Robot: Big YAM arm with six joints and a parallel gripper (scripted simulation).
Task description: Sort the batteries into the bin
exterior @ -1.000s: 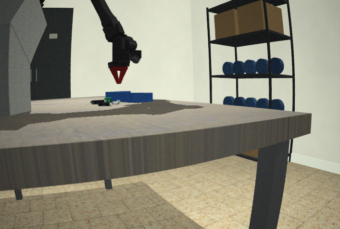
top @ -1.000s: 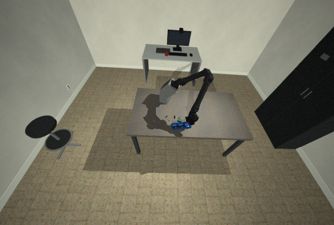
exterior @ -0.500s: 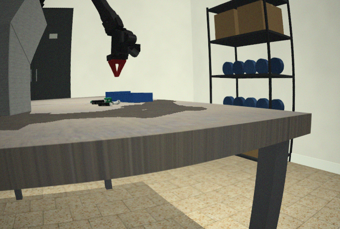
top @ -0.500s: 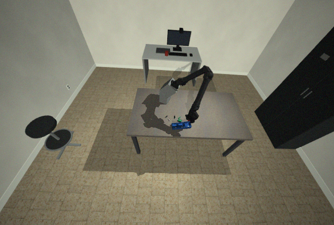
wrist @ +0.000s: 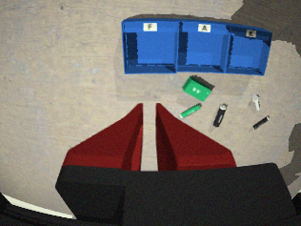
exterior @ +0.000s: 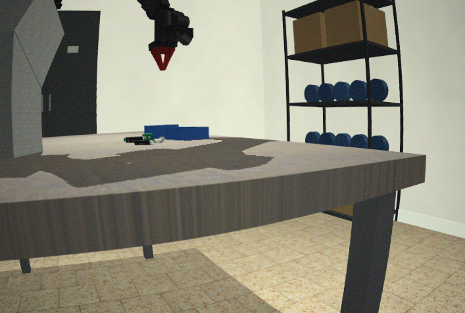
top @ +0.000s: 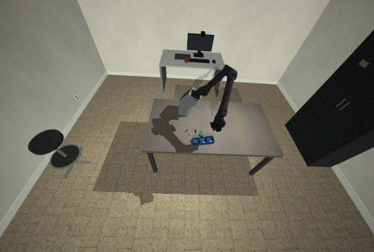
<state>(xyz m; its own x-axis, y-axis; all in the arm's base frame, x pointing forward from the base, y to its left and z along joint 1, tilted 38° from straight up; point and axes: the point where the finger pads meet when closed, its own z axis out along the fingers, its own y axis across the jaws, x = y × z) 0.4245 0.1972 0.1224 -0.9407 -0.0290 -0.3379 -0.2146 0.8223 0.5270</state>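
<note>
My gripper is now 10 mm short of the blue tray, 80 mm to the left of it and 210 mm above it. Round my hand: green 9 V battery: 70 mm behind, 120 mm to the right, 220 mm below; then white bolt: 60 mm behind, 250 mm to the right, 220 mm below; then thin green battery: 120 mm behind, 110 mm to the right, 220 mm below.
</note>
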